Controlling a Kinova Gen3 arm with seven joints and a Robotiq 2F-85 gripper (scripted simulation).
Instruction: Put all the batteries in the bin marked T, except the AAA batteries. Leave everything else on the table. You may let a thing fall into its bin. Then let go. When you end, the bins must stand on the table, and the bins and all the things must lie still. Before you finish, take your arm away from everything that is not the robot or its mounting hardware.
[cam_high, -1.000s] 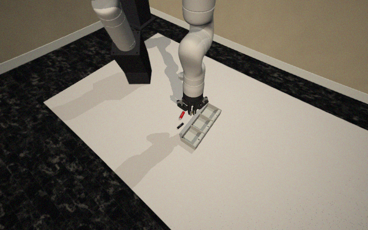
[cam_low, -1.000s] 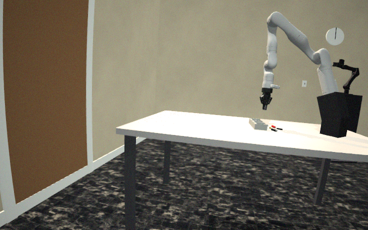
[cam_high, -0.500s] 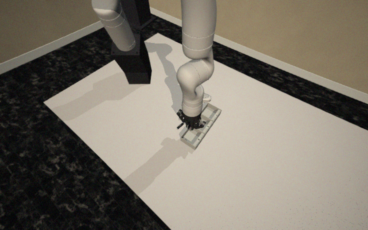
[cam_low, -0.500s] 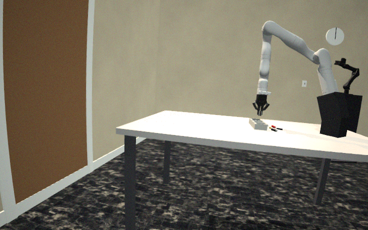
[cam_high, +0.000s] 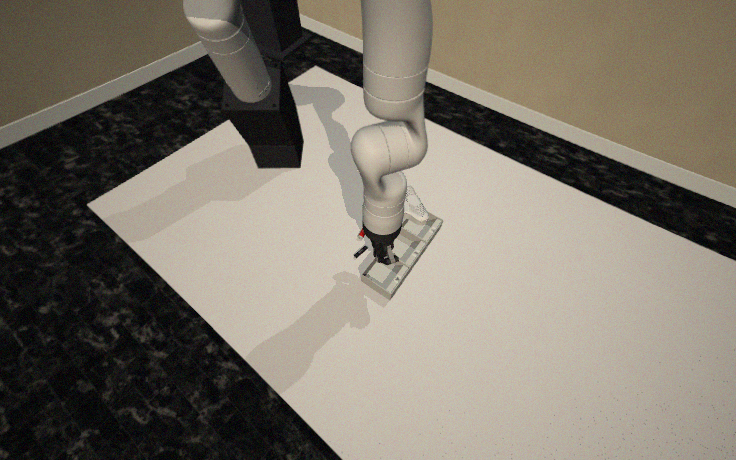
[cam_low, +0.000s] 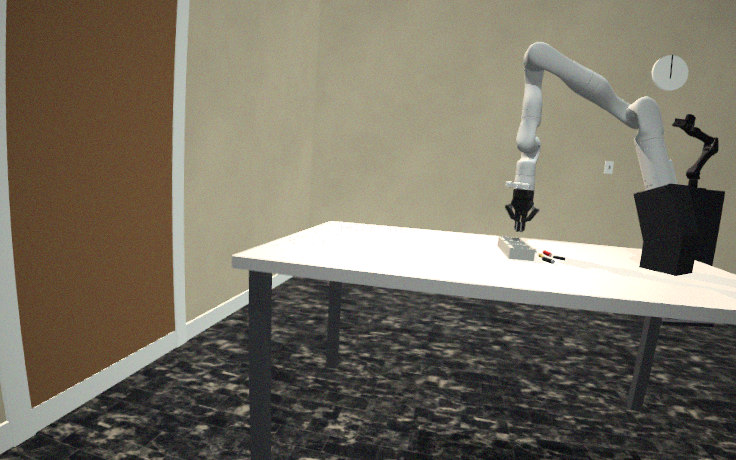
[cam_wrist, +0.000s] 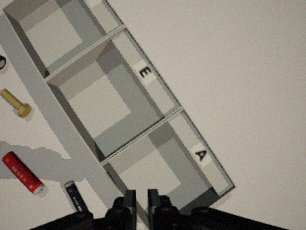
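Now: hand 30 mm short of the tray, 80 mm to the right of it and 70 mm above it. Round my hand: yellow piece: 40 mm behind, 130 mm to the left, 80 mm below; black battery: 60 mm behind, 20 mm to the left, 80 mm below; red battery: 90 mm behind, 80 mm to the left, 80 mm below.
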